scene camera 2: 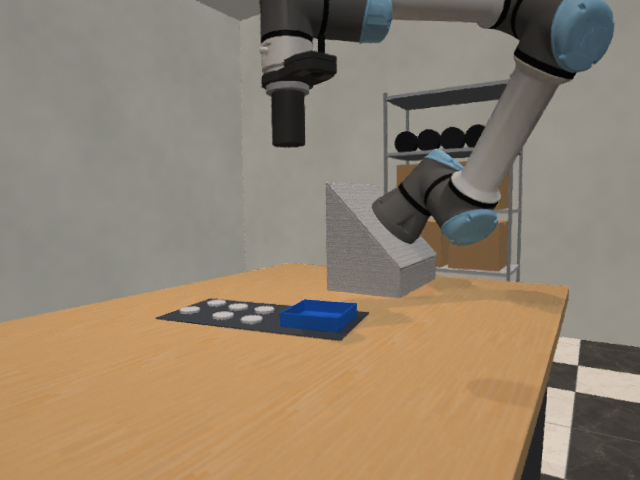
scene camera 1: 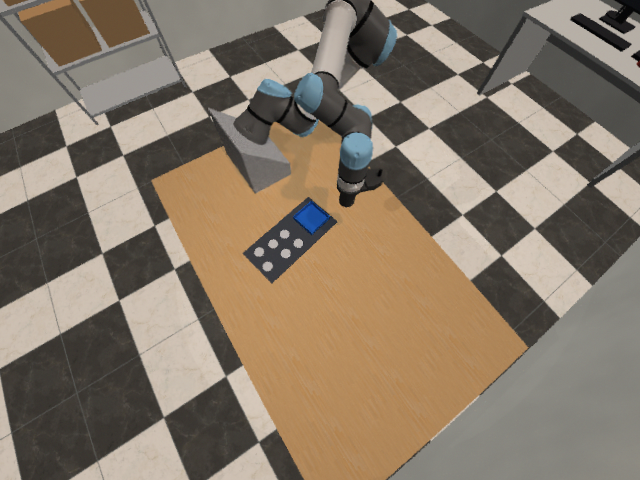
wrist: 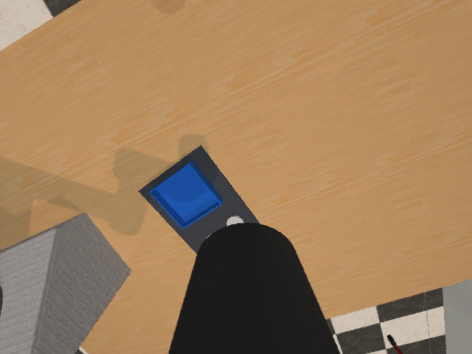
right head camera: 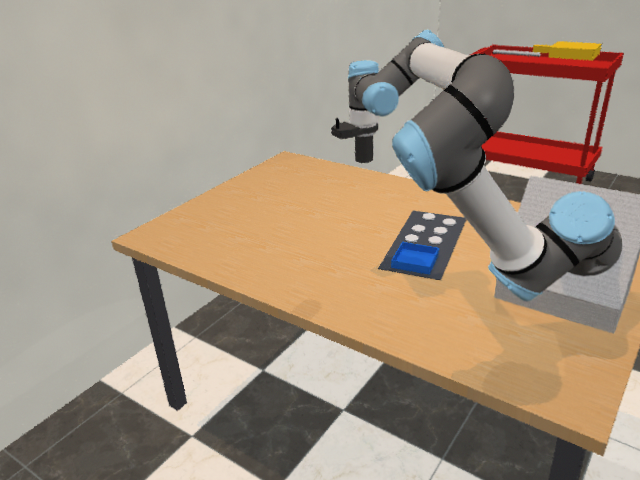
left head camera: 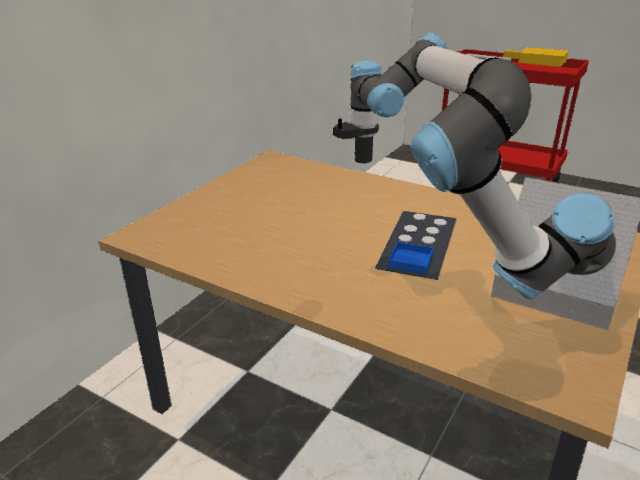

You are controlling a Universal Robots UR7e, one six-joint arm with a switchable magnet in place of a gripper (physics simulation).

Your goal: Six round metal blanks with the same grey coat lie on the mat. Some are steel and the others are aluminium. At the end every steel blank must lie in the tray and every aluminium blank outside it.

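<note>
Several round pale blanks (left head camera: 432, 229) (right head camera: 439, 229) (scene camera 1: 285, 253) (scene camera 2: 222, 315) lie flat and apart on the dark mat (left head camera: 439, 250) (right head camera: 445, 248) (scene camera 1: 273, 274) (scene camera 2: 268, 326) (wrist: 225, 195); they look alike. The blue tray (left head camera: 410, 257) (right head camera: 415, 257) (scene camera 1: 311, 217) (scene camera 2: 317, 314) (wrist: 187, 195) stands at one end of the mat with no blank inside. My black cylindrical magnet (left head camera: 363, 160) (right head camera: 363, 160) (scene camera 1: 346, 204) (scene camera 2: 288, 144) points down, high above the table, with no blank on its tip. In the wrist view its body hides most blanks; one blank (wrist: 235, 219) shows past the tip.
The grey sloped base block (scene camera 1: 258, 170) (scene camera 2: 361, 263) (wrist: 75, 270) carries the arm on the wooden table (left head camera: 232, 222) (scene camera 2: 258, 392), beyond the tray end of the mat. A red cart (left head camera: 553, 76) (right head camera: 568, 66) and a shelf rack (scene camera 2: 385, 129) stand away from the table.
</note>
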